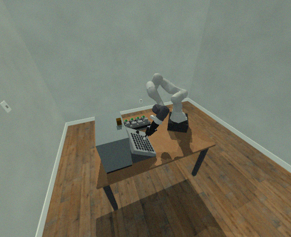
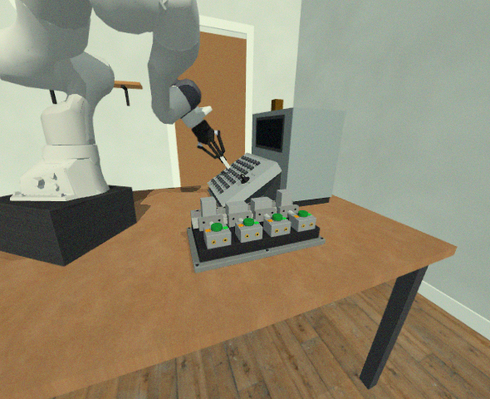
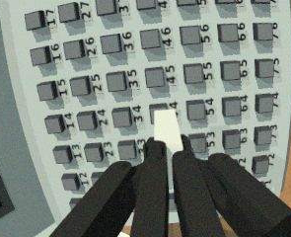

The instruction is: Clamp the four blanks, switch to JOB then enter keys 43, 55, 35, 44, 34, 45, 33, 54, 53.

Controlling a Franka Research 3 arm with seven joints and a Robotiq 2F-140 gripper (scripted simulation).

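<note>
Now: hand 7 cm short of the key, 1 cm to the right of it and 3 cm above it. From my hand the other things lie so: selector knob: 6 cm ahead, 16 cm to the right, 4 cm below; then sloped keypad: 7 cm ahead, 4 cm to the right, 9 cm below.
</note>
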